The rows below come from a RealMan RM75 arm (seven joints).
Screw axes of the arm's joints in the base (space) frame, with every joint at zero. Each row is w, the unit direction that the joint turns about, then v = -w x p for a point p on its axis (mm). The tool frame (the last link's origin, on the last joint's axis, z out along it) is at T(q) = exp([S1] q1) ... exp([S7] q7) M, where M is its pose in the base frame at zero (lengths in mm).
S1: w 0 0 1 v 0.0 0.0 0.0
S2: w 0 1 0 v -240.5 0.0 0.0
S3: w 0 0 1 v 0.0 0.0 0.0
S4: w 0 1 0 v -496.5 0.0 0.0
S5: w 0 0 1 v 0.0 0.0 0.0
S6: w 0 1 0 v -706.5 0.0 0.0
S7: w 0 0 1 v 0.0 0.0 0.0
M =
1 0 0 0.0
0 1 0 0.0
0 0 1 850.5
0 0 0 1
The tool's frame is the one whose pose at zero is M.
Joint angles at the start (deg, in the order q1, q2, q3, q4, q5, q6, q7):
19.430, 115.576, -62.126, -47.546, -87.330, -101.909, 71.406
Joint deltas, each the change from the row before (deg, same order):
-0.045, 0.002, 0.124, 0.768, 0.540, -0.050, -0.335
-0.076, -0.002, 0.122, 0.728, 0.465, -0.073, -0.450
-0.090, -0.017, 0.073, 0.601, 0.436, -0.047, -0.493
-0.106, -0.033, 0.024, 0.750, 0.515, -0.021, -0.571
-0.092, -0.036, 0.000, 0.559, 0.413, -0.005, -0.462
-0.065, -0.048, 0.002, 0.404, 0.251, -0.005, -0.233
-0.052, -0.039, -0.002, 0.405, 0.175, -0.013, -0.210
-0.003, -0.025, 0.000, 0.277, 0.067, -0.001, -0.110
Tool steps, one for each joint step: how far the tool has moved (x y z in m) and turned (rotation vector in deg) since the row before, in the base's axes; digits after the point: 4 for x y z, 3 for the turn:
0.0011, -0.0005, -0.0002, 0.163, 0.717, -0.418
0.0013, -0.0007, -0.0002, 0.213, 0.623, -0.321
0.0012, -0.0006, -0.0001, 0.280, 0.508, -0.204
0.0015, -0.0008, -0.0003, 0.286, 0.565, -0.283
0.0012, -0.0006, -0.0002, 0.255, 0.415, -0.203
0.0010, -0.0005, -0.0001, 0.102, 0.256, -0.220
0.0010, -0.0005, -0.0003, 0.035, 0.207, -0.217
0.0006, -0.0003, -0.0003, -0.022, 0.102, -0.146

